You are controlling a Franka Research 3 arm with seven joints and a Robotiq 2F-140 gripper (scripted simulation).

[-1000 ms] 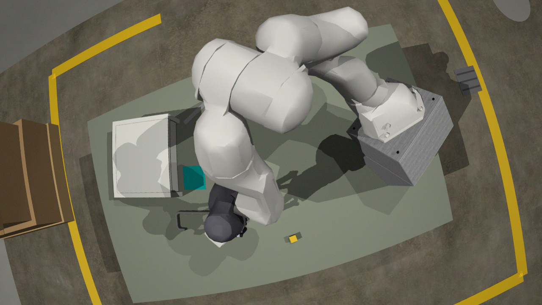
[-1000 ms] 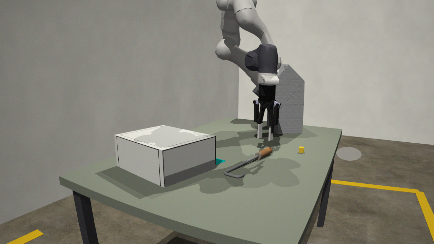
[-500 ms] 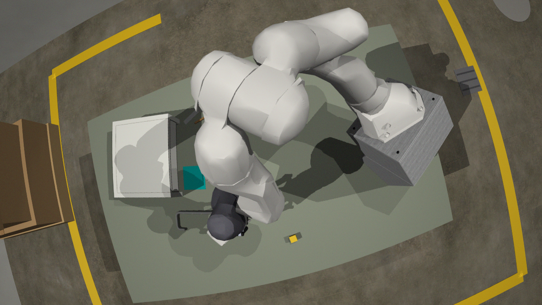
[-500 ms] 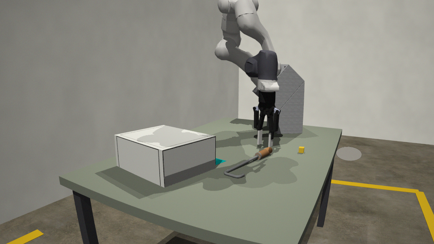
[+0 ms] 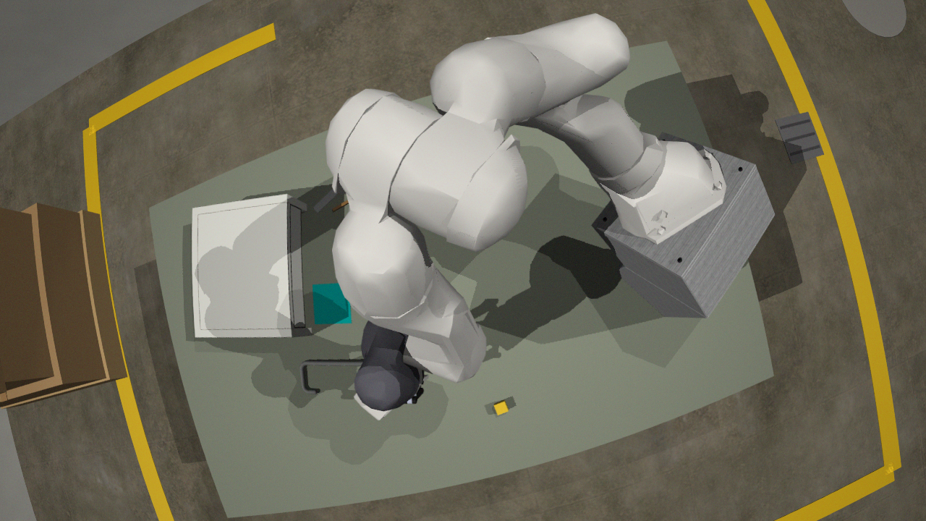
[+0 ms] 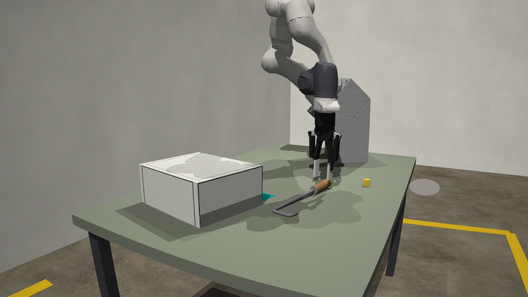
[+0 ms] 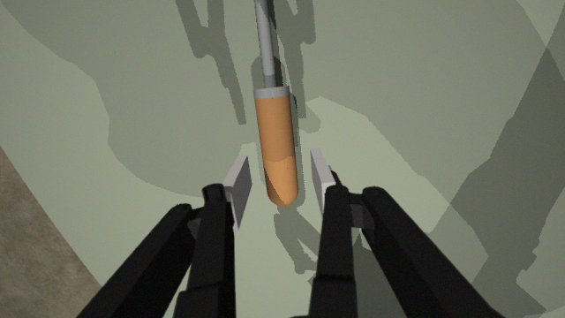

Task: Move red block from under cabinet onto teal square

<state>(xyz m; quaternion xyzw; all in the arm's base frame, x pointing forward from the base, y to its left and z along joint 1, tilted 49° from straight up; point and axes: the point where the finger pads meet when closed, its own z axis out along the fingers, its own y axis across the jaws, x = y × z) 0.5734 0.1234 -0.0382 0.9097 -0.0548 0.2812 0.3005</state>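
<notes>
Right now the grey hook tool is 140 mm ahead of my hand and 70 mm below it. From my hand the other things lie so: yellow cube 120 mm behind, 160 mm to the left, 70 mm below; then grey fork-ended tool 110 mm behind, 360 mm to the right, 80 mm below; then teal square 160 mm ahead, 200 mm to the right, 80 mm below.
</notes>
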